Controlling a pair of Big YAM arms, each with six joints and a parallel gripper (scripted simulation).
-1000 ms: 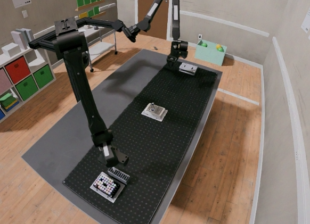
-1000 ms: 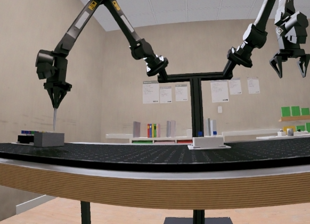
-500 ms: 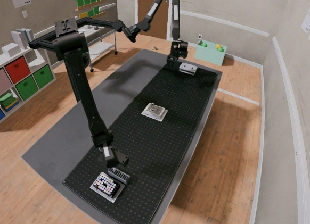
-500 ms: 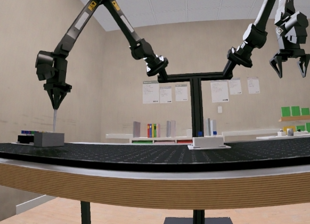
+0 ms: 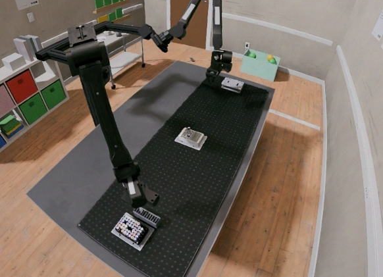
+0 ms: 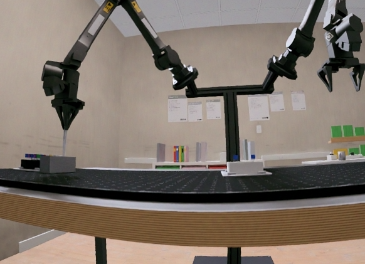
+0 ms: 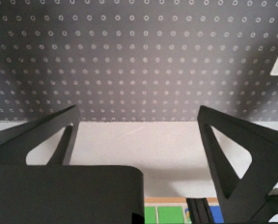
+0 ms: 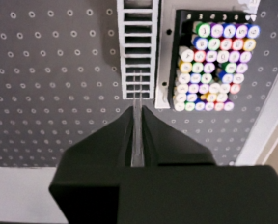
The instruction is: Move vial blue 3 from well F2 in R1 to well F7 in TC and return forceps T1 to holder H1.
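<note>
Right now my right hand is 13 cm above the grey holder H1 and 2 cm short of it.
</note>
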